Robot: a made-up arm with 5 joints.
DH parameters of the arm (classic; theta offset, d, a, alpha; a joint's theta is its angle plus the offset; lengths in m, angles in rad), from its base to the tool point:
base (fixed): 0 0 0.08 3.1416
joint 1: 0 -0.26 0.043 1.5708
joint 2: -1.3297 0 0.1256 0
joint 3: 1.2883 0 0.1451 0
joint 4: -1.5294 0.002 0 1.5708
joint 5: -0.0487 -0.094 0 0
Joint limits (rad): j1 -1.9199..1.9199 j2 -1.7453..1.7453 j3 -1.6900..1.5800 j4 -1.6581..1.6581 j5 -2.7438..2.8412
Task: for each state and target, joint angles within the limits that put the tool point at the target. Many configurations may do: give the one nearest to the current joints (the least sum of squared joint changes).
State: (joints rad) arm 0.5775 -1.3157 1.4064 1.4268 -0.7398
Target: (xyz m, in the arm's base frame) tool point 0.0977 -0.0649 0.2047
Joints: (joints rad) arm 1.3343 -1.2842 1.4994 1.4639 -0.7398
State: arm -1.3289 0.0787 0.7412 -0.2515 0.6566
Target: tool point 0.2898 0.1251 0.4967
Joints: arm -0.5295 -0.2845 -0.0140 -0.4338 0.6566
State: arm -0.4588 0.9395 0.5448 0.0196 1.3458
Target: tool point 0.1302 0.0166 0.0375
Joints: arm -0.2815 1.4345 0.6472 0.0427 1.3458
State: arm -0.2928 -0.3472 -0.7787 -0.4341 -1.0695
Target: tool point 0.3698 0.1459 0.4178
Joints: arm -0.4602 0.1425 -0.2004 -0.2329 -1.0695
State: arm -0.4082 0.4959 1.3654 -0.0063 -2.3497
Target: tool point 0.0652 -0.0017 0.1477
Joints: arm -0.2490 0.8767 1.5064 0.0213 -2.3497
